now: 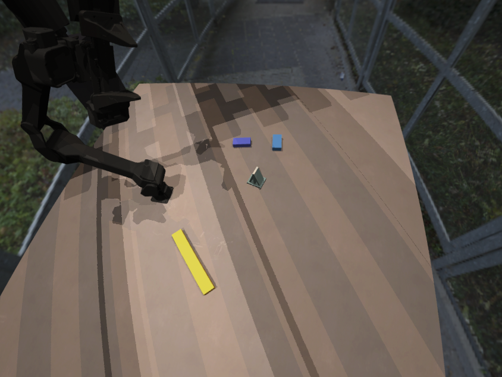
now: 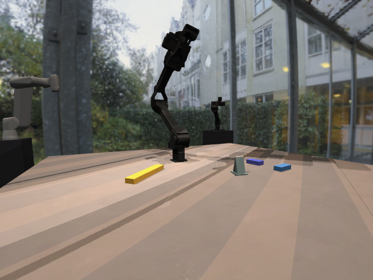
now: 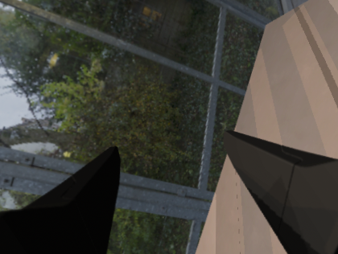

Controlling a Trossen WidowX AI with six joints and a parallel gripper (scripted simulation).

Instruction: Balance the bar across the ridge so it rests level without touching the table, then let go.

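Right now the orange bar is 470 mm below my gripper tip, 140 mm to the right of it and 30 mm behind it. From my gripper tip the other things lie so: light blue block 470 mm below, 330 mm to the left, 150 mm ahead; then dark blue block 470 mm below, 310 mm to the left, 20 mm ahead.
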